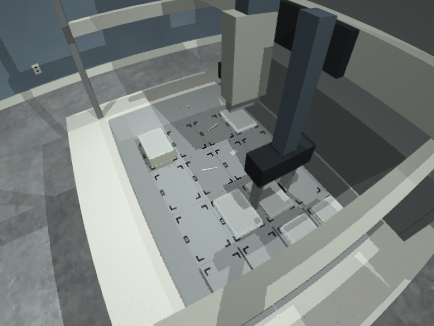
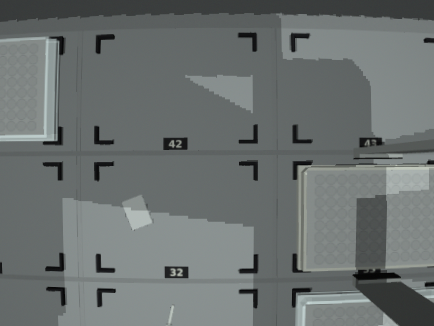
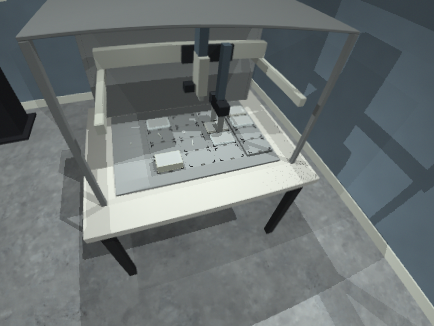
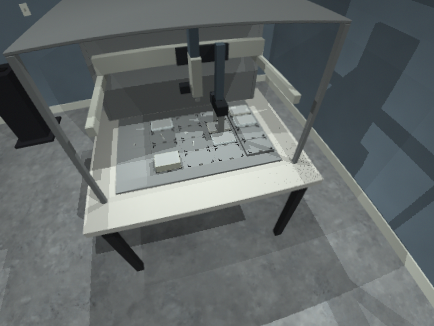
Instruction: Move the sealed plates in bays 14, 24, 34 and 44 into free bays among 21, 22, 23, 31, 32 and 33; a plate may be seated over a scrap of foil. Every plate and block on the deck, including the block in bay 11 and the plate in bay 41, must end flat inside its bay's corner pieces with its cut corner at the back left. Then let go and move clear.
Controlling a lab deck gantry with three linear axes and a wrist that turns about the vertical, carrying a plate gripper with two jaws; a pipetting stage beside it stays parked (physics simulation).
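Places are measured from the robot's base along level axes (x ahead, y left, z up), in centimetres.
Where they show: gripper, between the fingertips: [image 1: 268,195] [image 2: 374,216] [image 3: 216,126] [image 4: 218,126]; robot's base, origin of its link: [image 1: 140,144] [image 3: 157,173] [image 4: 156,172].
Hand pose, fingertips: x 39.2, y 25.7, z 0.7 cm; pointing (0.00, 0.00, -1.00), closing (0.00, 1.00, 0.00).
Observation:
Things, the pixels of their top centre, and the offset from my fingertips. "pt": a spot on its surface instead.
- beige-rimmed plate, centre of its top: [image 2: 379,218] [image 1: 269,194] [image 4: 218,125] [image 3: 216,125] dz +0.8, dx +0.0, dy +0.0 cm
- clear-rimmed plate, centre of its top: [image 1: 237,211] [image 4: 223,137] [image 3: 222,137] dz +0.8, dx +0.0, dy -10.7 cm
- bay 34, a spot on its surface: [image 1: 298,227] pt dz +2.2, dx +12.8, dy -0.3 cm
- bay 44, a spot on its surface: [image 1: 327,207] pt dz +2.2, dx +12.7, dy +10.8 cm
- bay 41 plate, centre of its top: [image 1: 238,117] [image 3: 158,122] [image 4: 161,123] dz +0.8, dx -32.8, dy +10.7 cm
- tall bay 11 block, centre of its top: [image 1: 155,142] [image 3: 168,158] [image 4: 166,158] dz +3.5, dx -32.8, dy -21.4 cm
- foil scrap, centre of its top: [image 2: 136,212] [image 1: 233,152] dz -0.6, dx -19.6, dy +0.4 cm
- pale thin stick, centre of its top: [image 1: 209,167] dz +0.1, dx -17.2, dy -9.9 cm
My gripper [image 1: 270,196] [image 2: 377,217] [image 3: 218,125] is open, one jaw behind and one in front of the beige-rimmed plate [image 2: 330,220] [image 1: 278,202]. Narrow gaps show beside it. This plate lies flat within the visible corners of bay 33, cut corner at back left. A clear-rimmed plate [image 1: 237,212] [image 2: 340,315] [image 3: 223,138] lies in bay 23. Plates in bay 34 [image 1: 298,227] [image 3: 242,120] and bay 44 [image 1: 327,207] lie to the right. The bay 41 plate [image 1: 238,120] [image 2: 22,87] and tall bay 11 block [image 1: 157,145] [image 4: 167,161] sit left. Their cut corners are unclear.
A foil scrap [image 2: 137,212] [image 1: 233,152] lies in bay 32. A pale thin stick [image 1: 209,169] [image 2: 171,315] lies in bay 22, and another [image 1: 212,127] farther left. The pale pipetting stage [image 1: 247,60] [image 3: 201,77] hangs beside my gripper. Bay 42 holds no plate.

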